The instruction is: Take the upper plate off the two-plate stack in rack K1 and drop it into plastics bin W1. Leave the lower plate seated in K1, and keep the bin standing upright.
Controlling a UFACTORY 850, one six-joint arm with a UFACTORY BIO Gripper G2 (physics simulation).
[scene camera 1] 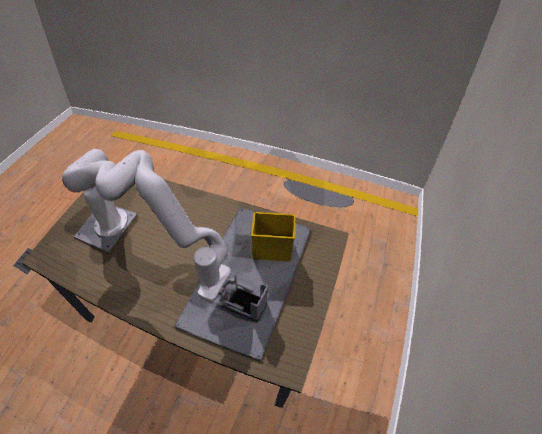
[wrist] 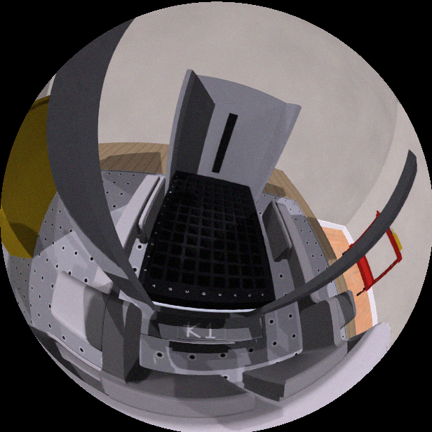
my gripper: scene camera 1; wrist
same spot on my gripper: (wrist: 94,313) = (scene camera 1: 232,281)
